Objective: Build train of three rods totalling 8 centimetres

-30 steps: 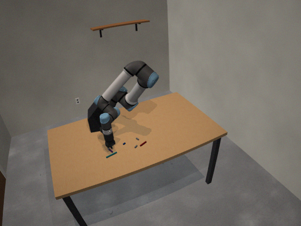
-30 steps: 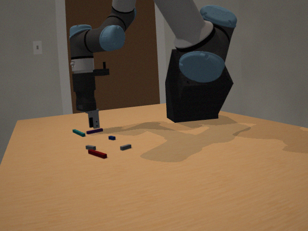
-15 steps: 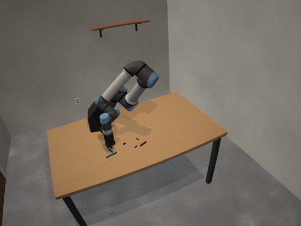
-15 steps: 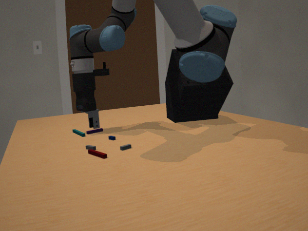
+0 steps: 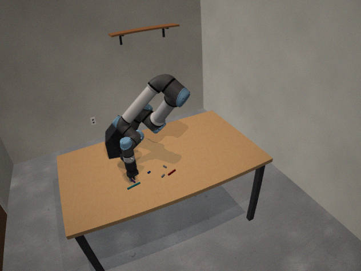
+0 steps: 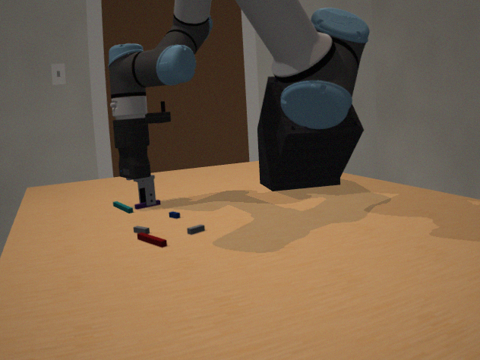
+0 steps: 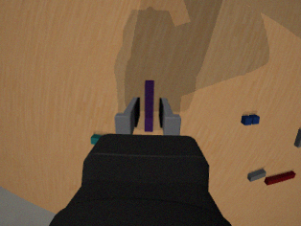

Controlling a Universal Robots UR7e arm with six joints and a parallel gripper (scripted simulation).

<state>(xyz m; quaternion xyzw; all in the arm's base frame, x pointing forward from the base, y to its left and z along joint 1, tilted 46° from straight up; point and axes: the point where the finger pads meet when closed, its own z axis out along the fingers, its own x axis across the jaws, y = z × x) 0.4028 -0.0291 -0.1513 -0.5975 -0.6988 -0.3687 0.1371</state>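
Right now my hand is 20 mm above the purple rod. The rest, counted from my hand: red rod: 60 mm ahead, 270 mm to the left, 20 mm below; turquoise rod: 60 mm ahead, 10 mm to the right, 20 mm below.
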